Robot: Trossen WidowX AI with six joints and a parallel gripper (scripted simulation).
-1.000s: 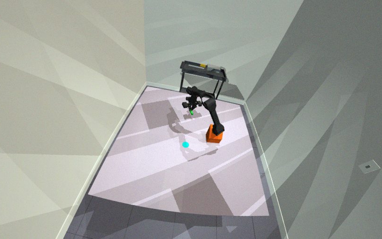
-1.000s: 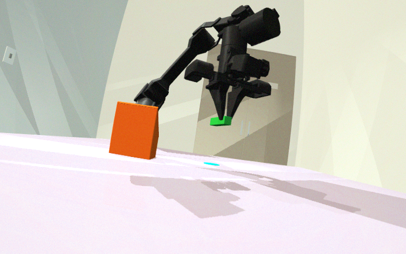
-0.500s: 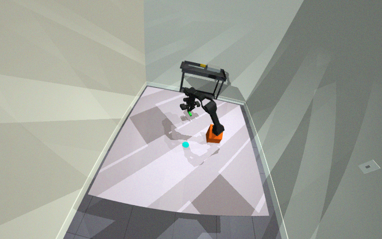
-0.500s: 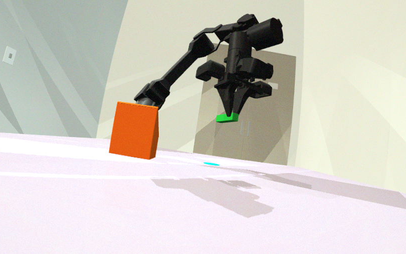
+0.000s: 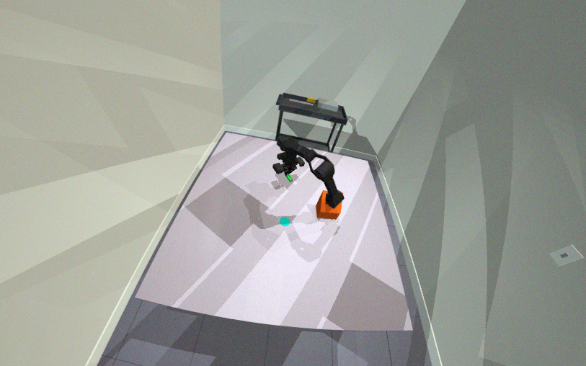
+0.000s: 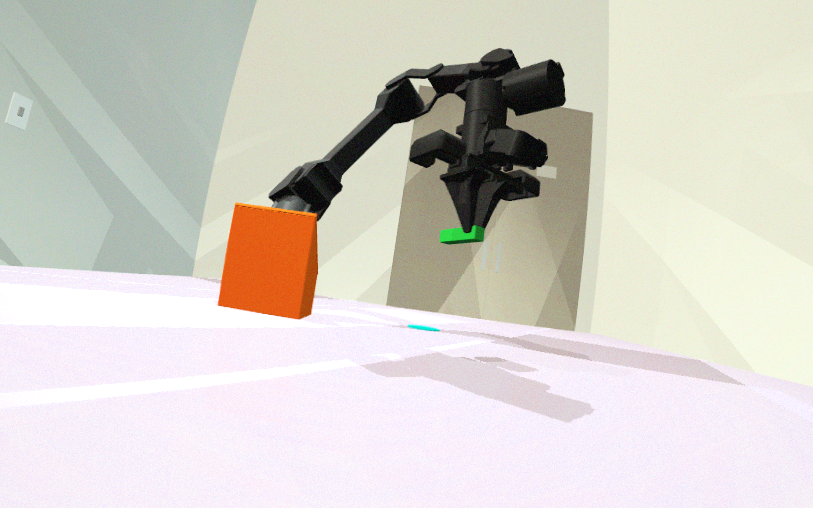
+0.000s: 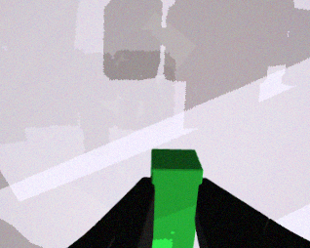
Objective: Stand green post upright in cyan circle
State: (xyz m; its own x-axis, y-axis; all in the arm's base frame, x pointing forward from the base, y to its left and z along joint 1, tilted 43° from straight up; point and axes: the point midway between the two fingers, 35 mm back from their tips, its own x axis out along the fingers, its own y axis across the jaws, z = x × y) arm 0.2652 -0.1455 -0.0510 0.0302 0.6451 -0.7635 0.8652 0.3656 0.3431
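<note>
The cyan circle is 10 mm behind my gripper tip, 240 mm to the left of it and 150 mm below it. From my gripper tip the other things lie so: green post (10 mm behind, 20 mm to the left).
</note>
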